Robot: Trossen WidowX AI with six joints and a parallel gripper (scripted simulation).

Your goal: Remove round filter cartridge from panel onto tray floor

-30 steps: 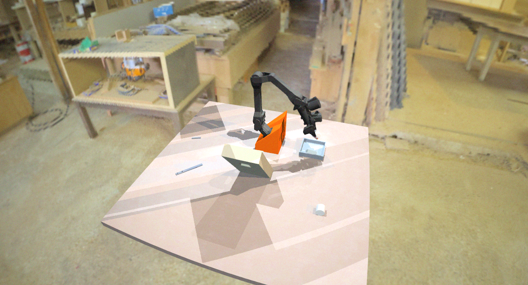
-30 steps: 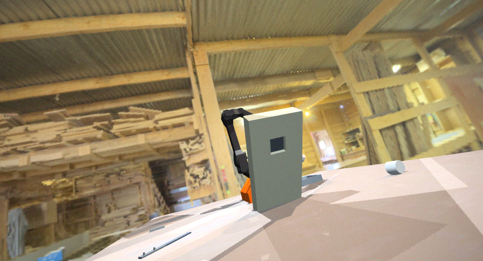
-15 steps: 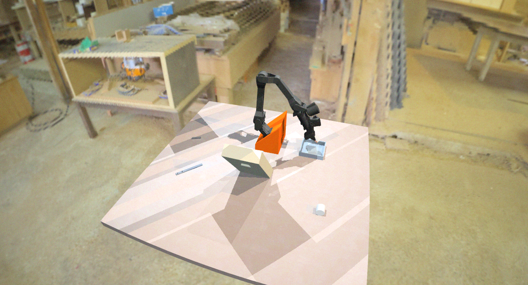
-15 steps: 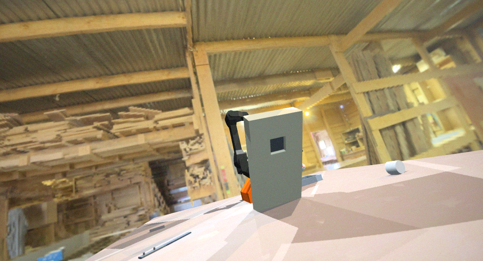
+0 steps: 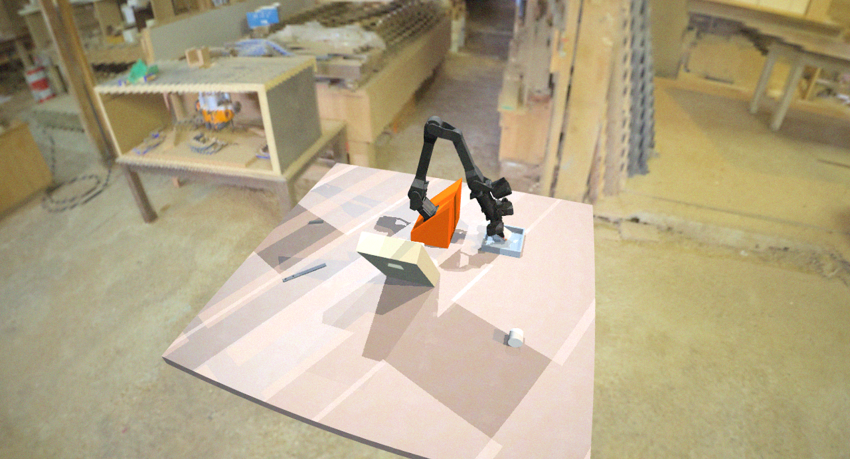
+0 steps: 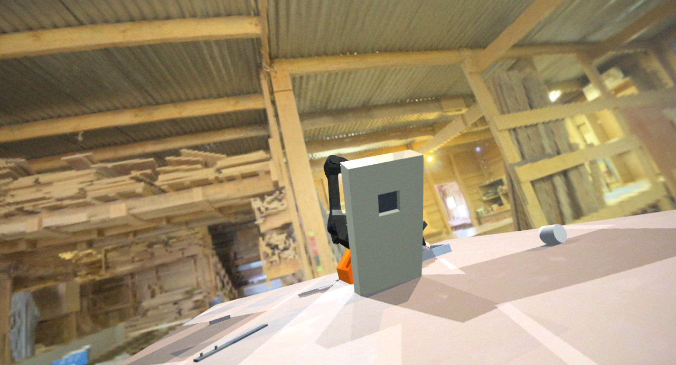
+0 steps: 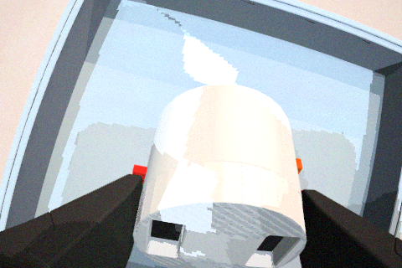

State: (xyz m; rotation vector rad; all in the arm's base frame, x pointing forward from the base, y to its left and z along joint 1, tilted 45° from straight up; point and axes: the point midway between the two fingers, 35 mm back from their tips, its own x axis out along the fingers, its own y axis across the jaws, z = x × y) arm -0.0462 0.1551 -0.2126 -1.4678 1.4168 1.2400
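Right now my gripper tip is right at the round filter cartridge. From my gripper tip the other things lie so: grey tray: 40 mm below; cream service panel: 370 mm ahead, 280 mm to the right, 100 mm above; short grey piece: 90 mm ahead, 770 mm to the right, 40 mm below.
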